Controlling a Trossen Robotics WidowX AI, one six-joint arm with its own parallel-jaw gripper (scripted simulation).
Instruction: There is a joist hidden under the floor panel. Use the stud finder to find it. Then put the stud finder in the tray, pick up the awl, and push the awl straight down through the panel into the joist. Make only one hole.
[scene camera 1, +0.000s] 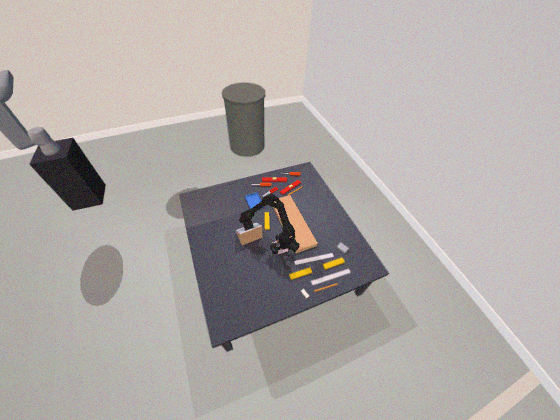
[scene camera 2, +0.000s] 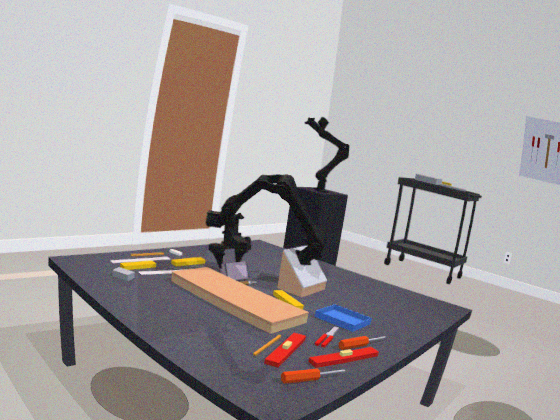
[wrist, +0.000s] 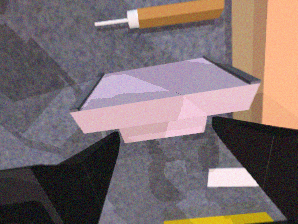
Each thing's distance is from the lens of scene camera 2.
gripper (scene camera 2: 229, 267): 2.00 m
blue tray (scene camera 2: 334, 314): 1.75 m
